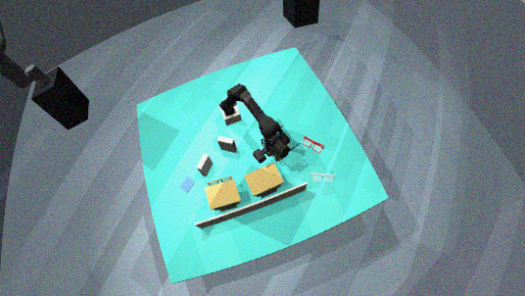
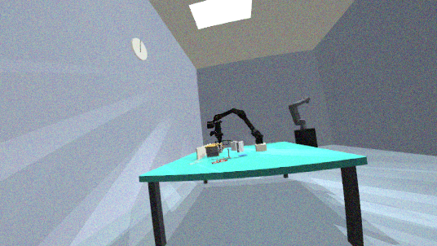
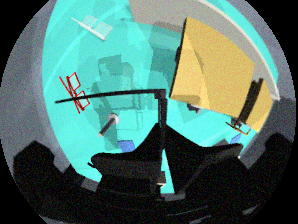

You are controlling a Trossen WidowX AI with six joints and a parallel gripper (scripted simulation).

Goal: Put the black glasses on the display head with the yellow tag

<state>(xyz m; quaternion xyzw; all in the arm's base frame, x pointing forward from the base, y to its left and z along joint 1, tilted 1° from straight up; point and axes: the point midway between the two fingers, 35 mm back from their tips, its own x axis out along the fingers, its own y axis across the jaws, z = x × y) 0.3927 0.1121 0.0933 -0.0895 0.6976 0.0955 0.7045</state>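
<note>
Now: gripper tip 60 mm to the right of the black glasses, 50 mm past it and 10 mm below it. The rest, counted from my gripper tip: long bar 200 mm to the right, 200 mm ahead, 70 mm below; then white peg 110 mm to the left, 100 mm below, 80 mm behind.
</note>
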